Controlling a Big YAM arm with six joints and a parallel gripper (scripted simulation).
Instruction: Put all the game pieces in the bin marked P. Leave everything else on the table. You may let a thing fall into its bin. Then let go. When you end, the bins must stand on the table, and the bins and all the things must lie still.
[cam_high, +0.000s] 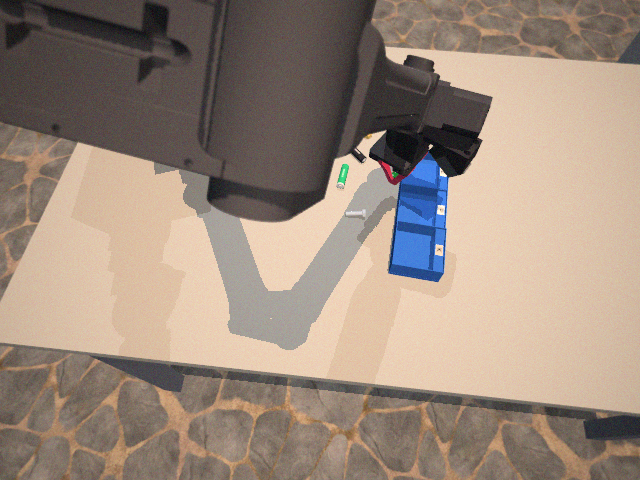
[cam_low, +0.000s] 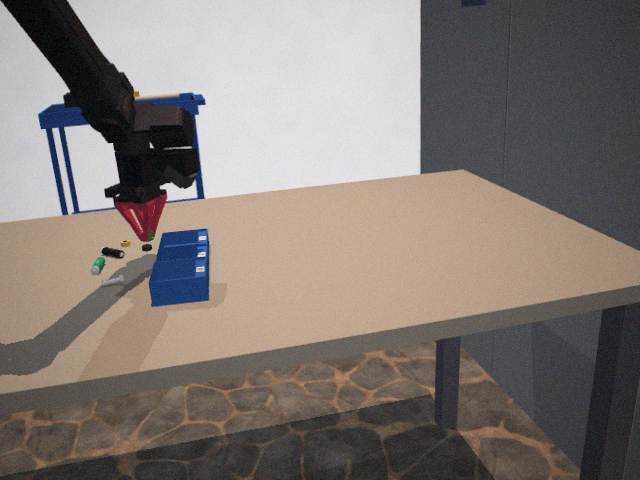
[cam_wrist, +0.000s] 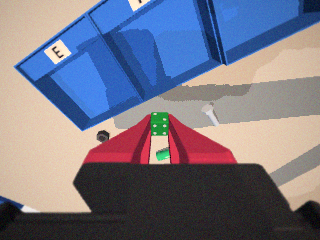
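The blue bin is 5 cm ahead of my hand, 4 cm to the right of it and 4 cm below it. Round my hand: bolt 6 cm below, 6 cm behind, 4 cm to the right; then green die right at my hand; then green battery 9 cm behind, 6 cm below, 4 cm to the left.
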